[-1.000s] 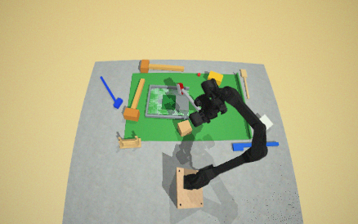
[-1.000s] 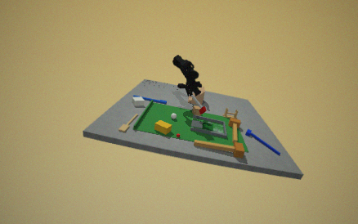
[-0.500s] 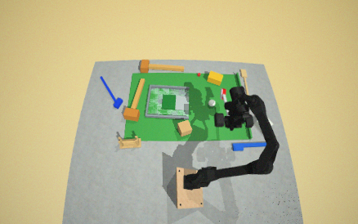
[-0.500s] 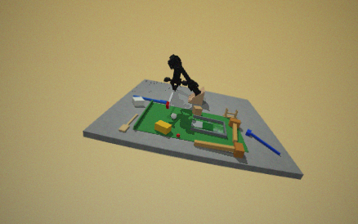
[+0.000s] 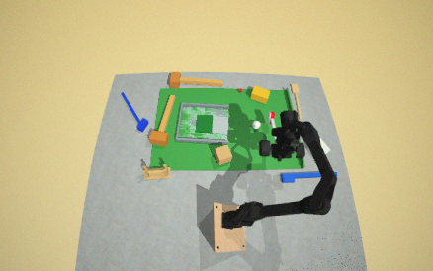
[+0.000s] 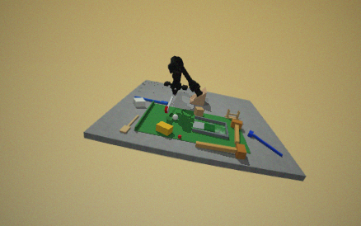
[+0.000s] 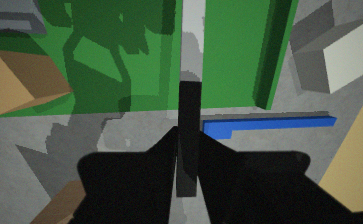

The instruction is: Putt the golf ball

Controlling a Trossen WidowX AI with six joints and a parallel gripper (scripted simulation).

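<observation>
My gripper tip is now 120 mm short of the red putter. From my gripper tip the other things lie so: wooden cube 220 mm to the left, 80 mm below, 40 mm ahead; then white cube 260 mm to the right, 90 mm below, 80 mm ahead; then white golf ball 210 mm ahead, 90 mm below, 60 mm to the left.
</observation>
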